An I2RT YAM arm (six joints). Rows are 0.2 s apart.
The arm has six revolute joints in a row. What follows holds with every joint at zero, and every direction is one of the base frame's. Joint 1 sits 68 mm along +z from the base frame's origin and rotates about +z. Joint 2 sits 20 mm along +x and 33.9 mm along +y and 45.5 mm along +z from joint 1 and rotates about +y. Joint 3 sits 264 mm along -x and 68.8 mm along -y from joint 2 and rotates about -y. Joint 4 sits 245 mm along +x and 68.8 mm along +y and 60 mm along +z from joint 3 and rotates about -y. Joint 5 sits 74 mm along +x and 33.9 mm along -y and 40.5 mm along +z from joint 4 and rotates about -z. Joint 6 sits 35.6 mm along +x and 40.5 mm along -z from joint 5 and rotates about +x. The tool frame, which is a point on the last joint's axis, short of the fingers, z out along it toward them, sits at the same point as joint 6; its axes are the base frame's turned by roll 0, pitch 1.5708 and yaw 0 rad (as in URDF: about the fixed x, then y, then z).
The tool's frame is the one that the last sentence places.
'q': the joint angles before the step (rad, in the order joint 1, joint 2, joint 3, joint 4, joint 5, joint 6). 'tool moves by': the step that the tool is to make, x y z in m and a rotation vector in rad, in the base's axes. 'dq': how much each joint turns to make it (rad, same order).
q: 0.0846 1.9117 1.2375 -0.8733 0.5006 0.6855
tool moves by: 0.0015 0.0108 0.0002 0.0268 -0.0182 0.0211
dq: 0.0288 0.0003 0.0029 0.0137 -0.0246 0.0096
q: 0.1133 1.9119 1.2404 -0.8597 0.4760 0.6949
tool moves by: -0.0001 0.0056 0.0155 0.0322 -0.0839 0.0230
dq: 0.0142 -0.0550 -0.0094 0.0450 -0.0226 -0.0077
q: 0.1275 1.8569 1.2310 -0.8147 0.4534 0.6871
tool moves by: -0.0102 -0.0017 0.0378 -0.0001 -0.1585 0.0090
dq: 0.0006 -0.1401 -0.0312 0.0545 0.0180 -0.0140
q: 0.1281 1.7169 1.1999 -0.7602 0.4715 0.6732
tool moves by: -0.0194 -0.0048 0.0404 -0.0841 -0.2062 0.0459
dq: 0.0009 -0.1841 -0.0773 0.1352 0.0823 -0.0979
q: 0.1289 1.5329 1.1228 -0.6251 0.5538 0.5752
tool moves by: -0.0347 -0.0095 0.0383 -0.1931 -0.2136 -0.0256
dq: 0.0014 -0.2235 -0.1179 0.1697 0.1882 -0.1445
